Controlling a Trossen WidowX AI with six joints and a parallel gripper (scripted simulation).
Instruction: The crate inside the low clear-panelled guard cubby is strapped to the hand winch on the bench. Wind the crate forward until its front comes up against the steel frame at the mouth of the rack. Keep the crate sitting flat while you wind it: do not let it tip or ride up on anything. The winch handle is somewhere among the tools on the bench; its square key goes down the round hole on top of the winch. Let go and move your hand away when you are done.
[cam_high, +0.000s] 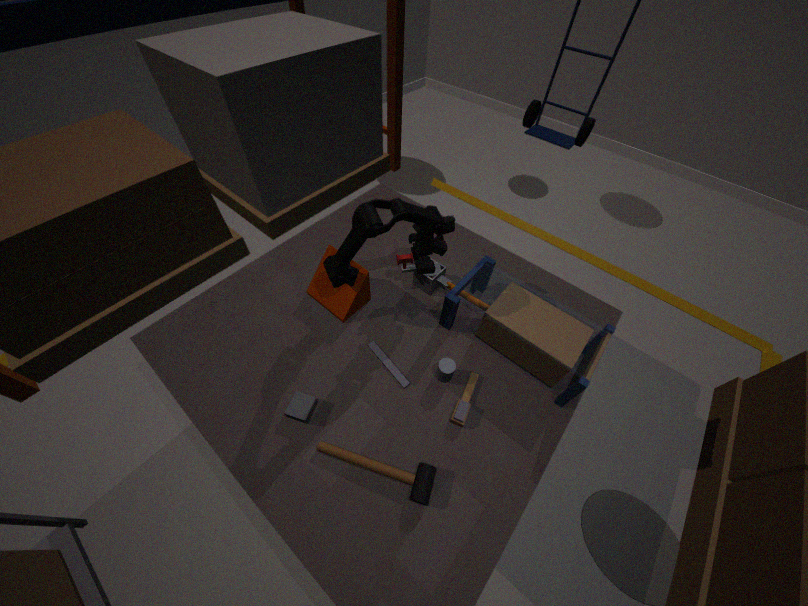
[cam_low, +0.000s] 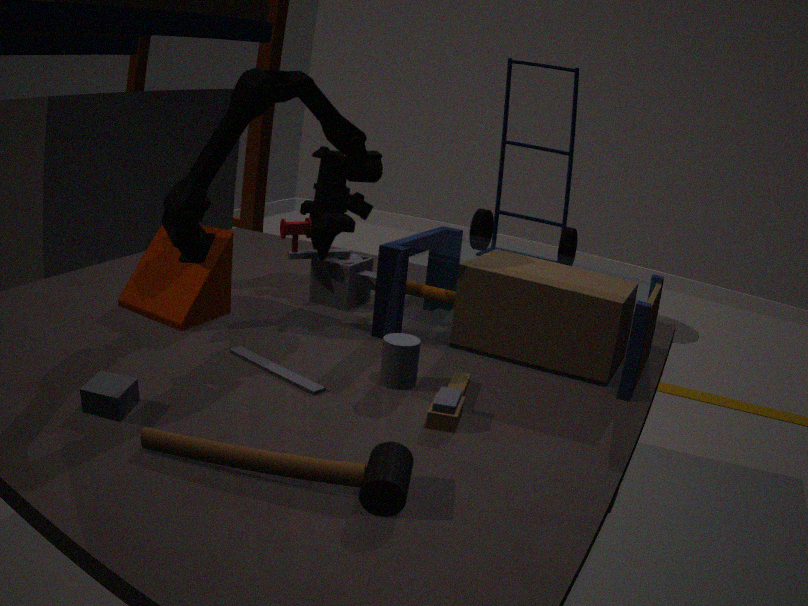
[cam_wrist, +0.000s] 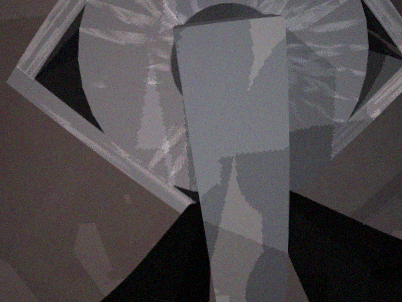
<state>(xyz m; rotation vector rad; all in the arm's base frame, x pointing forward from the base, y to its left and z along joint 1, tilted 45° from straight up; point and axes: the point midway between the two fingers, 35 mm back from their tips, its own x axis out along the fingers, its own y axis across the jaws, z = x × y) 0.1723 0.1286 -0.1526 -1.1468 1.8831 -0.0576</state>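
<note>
My gripper tip is now 5 cm below the red knob, 4 cm to the left of it and 4 cm past it. The rest, counted from my gripper tip: flat grey bar: 35 cm to the right, 11 cm ahead, 9 cm below; grey winch: 6 cm below, 2 cm to the left, 2 cm ahead; small wooden tool: 38 cm ahead, 32 cm to the right, 7 cm below.
</note>
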